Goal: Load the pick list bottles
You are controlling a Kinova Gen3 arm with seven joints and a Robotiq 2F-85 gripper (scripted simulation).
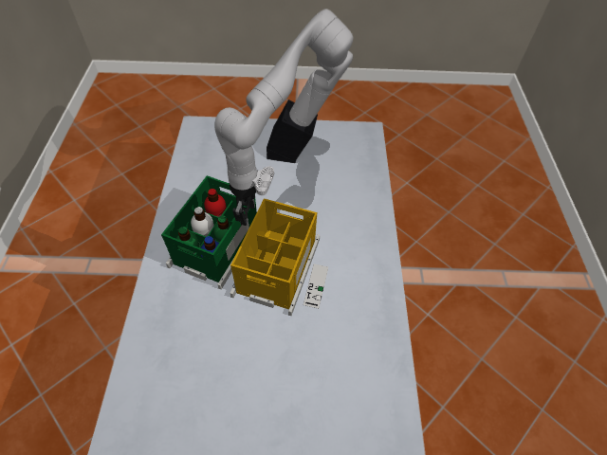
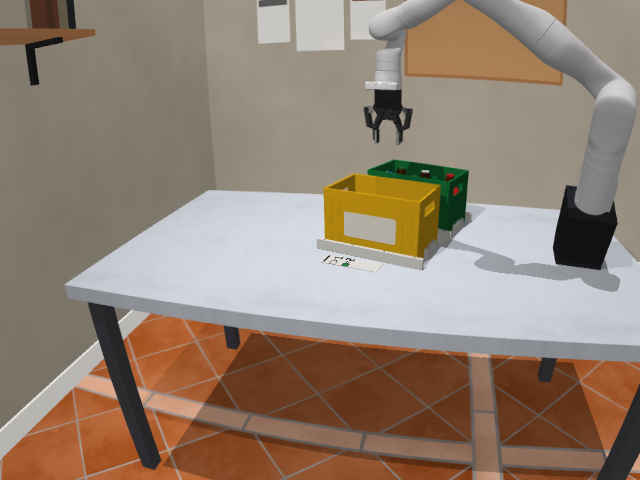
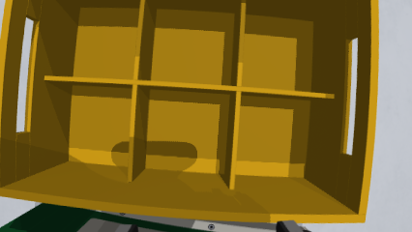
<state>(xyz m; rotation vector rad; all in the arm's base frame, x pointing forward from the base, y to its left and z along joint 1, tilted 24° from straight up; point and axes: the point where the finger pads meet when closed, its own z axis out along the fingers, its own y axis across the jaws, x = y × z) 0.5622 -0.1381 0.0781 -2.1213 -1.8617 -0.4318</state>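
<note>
My gripper is now 9 cm past the white-label bottle, 19 cm to the left of it and 21 cm above it. Round my hand: green crate 8 cm behind, 15 cm to the right, 21 cm below; then blue-label bottle 2 cm ahead, 13 cm to the right, 21 cm below; then yellow crate 8 cm to the left, 21 cm below.
</note>
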